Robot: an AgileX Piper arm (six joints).
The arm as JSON. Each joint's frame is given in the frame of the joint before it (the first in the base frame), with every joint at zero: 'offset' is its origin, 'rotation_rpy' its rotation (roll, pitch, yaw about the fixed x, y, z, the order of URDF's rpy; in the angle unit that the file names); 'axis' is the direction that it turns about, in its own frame. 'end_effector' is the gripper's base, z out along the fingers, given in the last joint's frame.
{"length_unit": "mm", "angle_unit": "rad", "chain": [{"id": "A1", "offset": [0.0, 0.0, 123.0], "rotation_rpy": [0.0, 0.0, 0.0], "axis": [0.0, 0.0, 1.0]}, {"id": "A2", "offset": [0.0, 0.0, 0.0], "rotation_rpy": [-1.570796, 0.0, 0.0], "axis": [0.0, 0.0, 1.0]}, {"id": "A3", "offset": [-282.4, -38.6, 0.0], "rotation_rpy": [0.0, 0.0, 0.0], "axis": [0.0, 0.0, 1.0]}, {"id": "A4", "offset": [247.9, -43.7, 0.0], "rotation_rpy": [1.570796, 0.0, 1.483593], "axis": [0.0, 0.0, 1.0]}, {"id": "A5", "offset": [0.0, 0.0, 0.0], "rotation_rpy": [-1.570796, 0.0, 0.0], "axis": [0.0, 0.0, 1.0]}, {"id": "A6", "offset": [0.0, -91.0, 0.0], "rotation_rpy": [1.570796, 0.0, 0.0], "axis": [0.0, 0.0, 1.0]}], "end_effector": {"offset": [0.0, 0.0, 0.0], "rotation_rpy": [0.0, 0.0, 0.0]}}
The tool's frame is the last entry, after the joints.
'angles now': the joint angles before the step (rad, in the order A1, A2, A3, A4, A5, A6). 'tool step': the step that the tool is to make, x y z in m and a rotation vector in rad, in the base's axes. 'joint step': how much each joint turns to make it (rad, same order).
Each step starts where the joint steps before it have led.
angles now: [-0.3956 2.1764 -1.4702 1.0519 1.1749 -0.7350]
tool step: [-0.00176 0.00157 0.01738 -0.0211 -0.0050 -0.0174]
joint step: [0.0045 -0.0456 0.0000 -0.0202 -0.0076 0.0462]
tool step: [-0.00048 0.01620 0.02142 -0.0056 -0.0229 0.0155]
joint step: [0.0364 -0.0545 0.0040 0.0001 0.0001 0.0343]
